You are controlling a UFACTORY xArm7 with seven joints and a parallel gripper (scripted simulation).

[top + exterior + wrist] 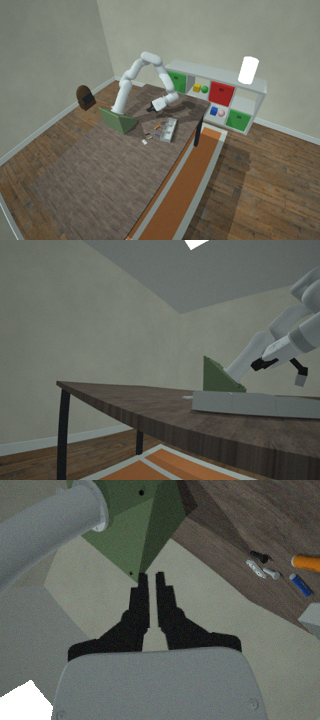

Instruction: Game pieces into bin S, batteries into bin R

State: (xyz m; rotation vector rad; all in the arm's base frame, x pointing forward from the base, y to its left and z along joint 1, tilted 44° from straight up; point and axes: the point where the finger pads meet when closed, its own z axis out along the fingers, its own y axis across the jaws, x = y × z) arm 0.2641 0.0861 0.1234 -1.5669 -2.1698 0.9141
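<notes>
My hand is 210 mm short of the white bin, 20 mm to the left of it and 120 mm above it. Round my hand: blue battery: 150 mm ahead, 120 mm to the right, 130 mm below; then orange battery: 100 mm ahead, 50 mm to the right, 130 mm below; then black bolt: 80 mm ahead, 150 mm to the right, 130 mm below.
</notes>
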